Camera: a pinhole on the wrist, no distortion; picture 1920 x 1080 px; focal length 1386.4 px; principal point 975.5 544.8 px. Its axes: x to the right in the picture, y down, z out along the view. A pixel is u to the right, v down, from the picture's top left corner.
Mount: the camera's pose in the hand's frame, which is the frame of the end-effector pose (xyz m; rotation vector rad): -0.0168 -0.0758 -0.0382 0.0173 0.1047 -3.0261
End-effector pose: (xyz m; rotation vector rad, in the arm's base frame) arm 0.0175 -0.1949 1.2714 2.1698 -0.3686 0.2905
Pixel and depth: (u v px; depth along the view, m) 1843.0 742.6 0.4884
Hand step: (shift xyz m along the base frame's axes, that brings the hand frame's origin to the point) -0.1836 -0.1887 -0.5190
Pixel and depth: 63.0 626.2 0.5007
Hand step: 0.3592 -0.3687 -0.2395
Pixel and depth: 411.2 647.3 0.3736
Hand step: 0.1902 -0.2307 -0.2311
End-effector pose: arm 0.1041 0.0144 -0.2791 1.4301 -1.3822 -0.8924
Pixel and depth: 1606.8 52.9 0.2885
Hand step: -0.2538 0.1258 -0.1031
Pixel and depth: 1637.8 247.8 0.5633
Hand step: -0.5207 0.2288 -0.2168
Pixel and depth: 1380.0 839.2 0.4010
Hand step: -0.2829 0.0669 -0.3121
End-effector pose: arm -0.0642 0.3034 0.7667 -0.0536 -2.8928 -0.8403
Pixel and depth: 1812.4 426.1 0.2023
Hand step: 0.1158 0.0145 -0.2011
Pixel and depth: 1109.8 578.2 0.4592
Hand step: 0.0065 0.1198 -0.4243
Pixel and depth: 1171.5 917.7 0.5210
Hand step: 0.0057 0.0334 -0.5420
